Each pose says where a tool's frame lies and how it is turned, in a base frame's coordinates. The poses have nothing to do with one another.
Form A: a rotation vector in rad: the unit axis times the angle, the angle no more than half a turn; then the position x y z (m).
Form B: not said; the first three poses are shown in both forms.
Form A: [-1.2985, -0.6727, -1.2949, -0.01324, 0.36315, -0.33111]
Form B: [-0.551, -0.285, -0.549, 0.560, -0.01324, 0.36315, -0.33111]
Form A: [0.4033, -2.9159, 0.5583, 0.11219, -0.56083, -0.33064]
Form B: [0.134, -0.971, 0.186, 0.073, 0.11219, -0.56083, -0.33064]
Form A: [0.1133, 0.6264, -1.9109, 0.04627, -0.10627, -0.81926]
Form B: [0.048, 0.263, -0.802, 0.534, 0.04627, -0.10627, -0.81926]
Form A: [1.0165, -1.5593, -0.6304, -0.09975, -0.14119, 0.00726]
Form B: [0.430, -0.660, -0.267, 0.555, -0.09975, -0.14119, 0.00726]
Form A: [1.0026, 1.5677, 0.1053, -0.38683, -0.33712, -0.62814]
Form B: [0.432, 0.675, 0.045, 0.596, -0.38683, -0.33712, -0.62814]
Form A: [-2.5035, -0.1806, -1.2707, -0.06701, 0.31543, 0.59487]
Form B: [-0.878, -0.063, -0.446, 0.163, -0.06701, 0.31543, 0.59487]
